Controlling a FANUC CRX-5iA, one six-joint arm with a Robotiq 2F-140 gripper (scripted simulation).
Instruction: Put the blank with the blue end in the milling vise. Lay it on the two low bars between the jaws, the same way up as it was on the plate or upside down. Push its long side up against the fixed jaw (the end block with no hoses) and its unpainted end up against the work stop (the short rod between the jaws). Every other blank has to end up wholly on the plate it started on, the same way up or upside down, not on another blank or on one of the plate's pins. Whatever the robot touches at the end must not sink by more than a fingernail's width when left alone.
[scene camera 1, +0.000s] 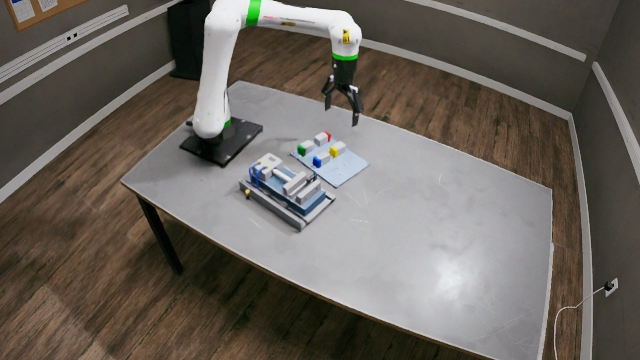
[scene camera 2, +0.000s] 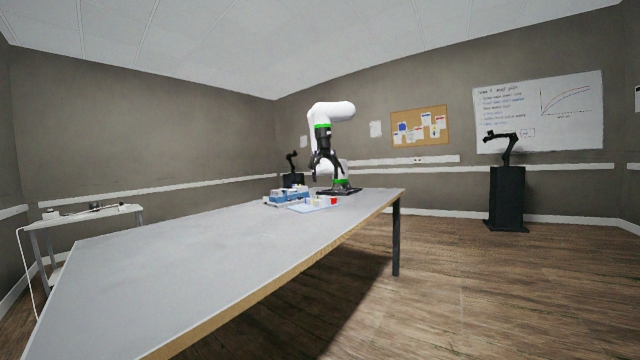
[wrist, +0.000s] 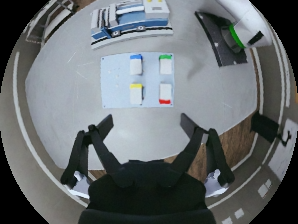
Scene:
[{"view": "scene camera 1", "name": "my gripper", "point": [340, 116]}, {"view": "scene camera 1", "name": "light blue plate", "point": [354, 164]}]

